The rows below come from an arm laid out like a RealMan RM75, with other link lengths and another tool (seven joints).
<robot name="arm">
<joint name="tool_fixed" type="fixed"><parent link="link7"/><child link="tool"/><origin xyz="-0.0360 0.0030 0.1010" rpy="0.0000 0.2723 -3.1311"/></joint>
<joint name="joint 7" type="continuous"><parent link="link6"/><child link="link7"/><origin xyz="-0.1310 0.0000 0.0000" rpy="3.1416 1.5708 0.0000"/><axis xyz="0 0 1"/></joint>
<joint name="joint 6" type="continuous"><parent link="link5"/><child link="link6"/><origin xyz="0.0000 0.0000 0.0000" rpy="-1.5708 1.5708 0.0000"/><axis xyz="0 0 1"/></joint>
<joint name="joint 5" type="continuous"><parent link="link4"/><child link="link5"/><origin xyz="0.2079 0.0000 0.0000" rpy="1.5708 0.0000 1.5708"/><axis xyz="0 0 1"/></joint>
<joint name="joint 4" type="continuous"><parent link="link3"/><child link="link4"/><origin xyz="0.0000 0.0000 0.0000" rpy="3.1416 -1.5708 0.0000"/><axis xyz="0 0 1"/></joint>
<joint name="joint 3" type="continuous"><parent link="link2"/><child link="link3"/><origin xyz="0.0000 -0.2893 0.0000" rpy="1.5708 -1.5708 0.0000"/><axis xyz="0 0 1"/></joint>
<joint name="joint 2" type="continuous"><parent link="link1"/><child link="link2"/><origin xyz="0.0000 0.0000 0.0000" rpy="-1.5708 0.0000 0.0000"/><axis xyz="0 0 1"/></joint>
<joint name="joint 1" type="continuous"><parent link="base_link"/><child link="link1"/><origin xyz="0.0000 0.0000 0.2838"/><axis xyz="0 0 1"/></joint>
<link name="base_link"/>
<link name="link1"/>
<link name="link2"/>
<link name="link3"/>
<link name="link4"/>
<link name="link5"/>
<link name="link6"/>
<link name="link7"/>
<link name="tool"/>
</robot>
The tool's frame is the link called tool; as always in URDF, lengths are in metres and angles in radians. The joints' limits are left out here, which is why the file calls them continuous.
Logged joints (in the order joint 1, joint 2, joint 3, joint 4, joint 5, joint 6, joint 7), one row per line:
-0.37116 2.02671 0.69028 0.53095 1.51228 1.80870 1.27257
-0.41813 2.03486 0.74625 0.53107 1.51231 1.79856 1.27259
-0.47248 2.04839 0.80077 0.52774 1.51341 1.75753 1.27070
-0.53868 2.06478 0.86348 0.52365 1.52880 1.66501 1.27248
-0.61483 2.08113 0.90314 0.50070 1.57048 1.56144 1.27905
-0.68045 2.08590 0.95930 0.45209 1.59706 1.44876 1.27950
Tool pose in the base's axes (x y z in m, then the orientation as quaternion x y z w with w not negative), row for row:
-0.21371 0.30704 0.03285 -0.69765 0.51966 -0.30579 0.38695
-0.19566 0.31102 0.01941 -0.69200 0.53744 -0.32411 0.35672
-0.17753 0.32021 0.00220 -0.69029 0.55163 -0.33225 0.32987
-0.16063 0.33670 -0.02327 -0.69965 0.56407 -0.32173 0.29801
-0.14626 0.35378 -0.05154 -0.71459 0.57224 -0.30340 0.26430
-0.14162 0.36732 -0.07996 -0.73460 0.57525 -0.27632 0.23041
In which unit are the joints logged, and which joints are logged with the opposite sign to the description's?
The joints are logged in radians. Opposite sign: joint 2, joint 7.
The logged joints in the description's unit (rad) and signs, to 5 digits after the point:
-0.37116 -2.02671 0.69028 0.53095 1.51228 1.80870 -1.27257
-0.41813 -2.03486 0.74625 0.53107 1.51231 1.79856 -1.27259
-0.47248 -2.04839 0.80077 0.52774 1.51341 1.75753 -1.27070
-0.53868 -2.06478 0.86348 0.52365 1.52880 1.66501 -1.27248
-0.61483 -2.08113 0.90314 0.50070 1.57048 1.56144 -1.27905
-0.68045 -2.08590 0.95930 0.45209 1.59706 1.44876 -1.27950

